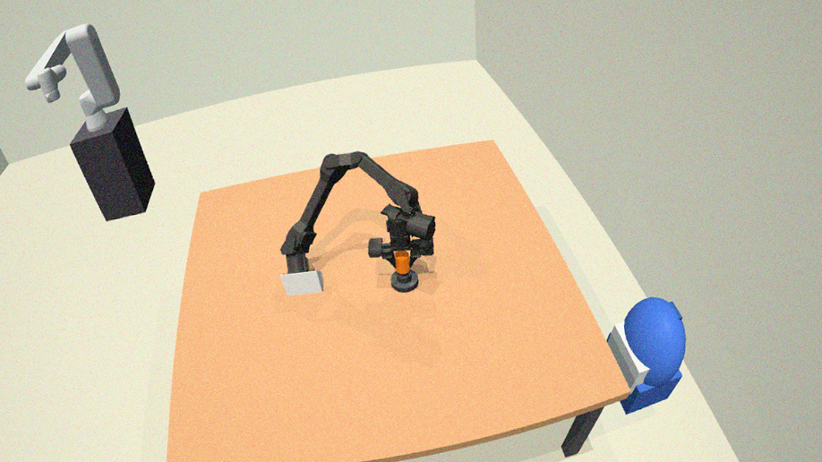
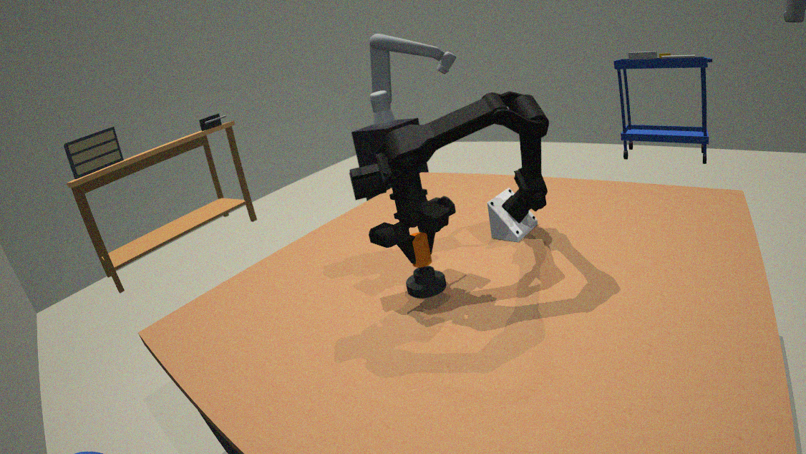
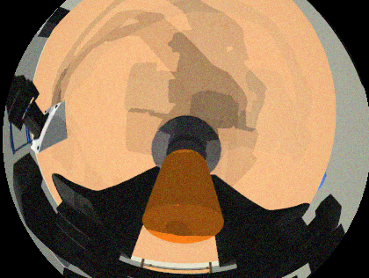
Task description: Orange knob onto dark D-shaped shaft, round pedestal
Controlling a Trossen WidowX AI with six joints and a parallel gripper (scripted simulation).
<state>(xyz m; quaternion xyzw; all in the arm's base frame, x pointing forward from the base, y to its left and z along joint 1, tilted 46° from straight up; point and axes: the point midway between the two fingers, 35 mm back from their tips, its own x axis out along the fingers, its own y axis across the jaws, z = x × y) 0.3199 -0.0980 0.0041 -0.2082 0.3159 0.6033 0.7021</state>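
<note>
Now: gripper tip 20 mm below the orange knob. Also, from my gripper tip: dark round pedestal: 40 mm below.
</note>
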